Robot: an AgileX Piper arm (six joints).
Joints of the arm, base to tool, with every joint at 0 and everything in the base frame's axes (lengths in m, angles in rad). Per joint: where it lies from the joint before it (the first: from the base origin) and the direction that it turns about. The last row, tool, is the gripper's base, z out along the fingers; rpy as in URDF.
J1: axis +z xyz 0 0 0.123
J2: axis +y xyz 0 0 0
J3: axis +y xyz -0.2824 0 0.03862
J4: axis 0.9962 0 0.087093 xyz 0.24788 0 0.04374
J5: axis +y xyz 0 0 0
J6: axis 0.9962 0 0.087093 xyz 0.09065 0 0.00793
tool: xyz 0 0 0 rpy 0 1.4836 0
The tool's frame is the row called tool.
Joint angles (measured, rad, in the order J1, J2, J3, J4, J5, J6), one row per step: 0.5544 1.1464 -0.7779 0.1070 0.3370 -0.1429; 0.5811 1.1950 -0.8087 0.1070 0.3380 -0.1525; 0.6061 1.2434 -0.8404 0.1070 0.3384 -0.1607; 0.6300 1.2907 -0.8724 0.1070 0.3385 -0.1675; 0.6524 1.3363 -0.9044 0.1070 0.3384 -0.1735; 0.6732 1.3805 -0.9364 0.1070 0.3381 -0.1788; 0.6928 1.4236 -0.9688 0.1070 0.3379 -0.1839; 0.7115 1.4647 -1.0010 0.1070 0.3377 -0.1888
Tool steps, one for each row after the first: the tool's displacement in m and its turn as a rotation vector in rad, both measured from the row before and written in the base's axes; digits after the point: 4 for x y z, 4 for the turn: 0.0061 0.0117 -0.0022 -0.0165 0.0114 0.0324; 0.0060 0.0118 -0.0024 -0.0148 0.0103 0.0300; 0.0056 0.0119 -0.0026 -0.0132 0.0092 0.0281; 0.0052 0.0117 -0.0027 -0.0117 0.0078 0.0261; 0.0049 0.0116 -0.0028 -0.0104 0.0067 0.0241; 0.0047 0.0115 -0.0029 -0.0095 0.0055 0.0229; 0.0042 0.0113 -0.0029 -0.0084 0.0041 0.0219
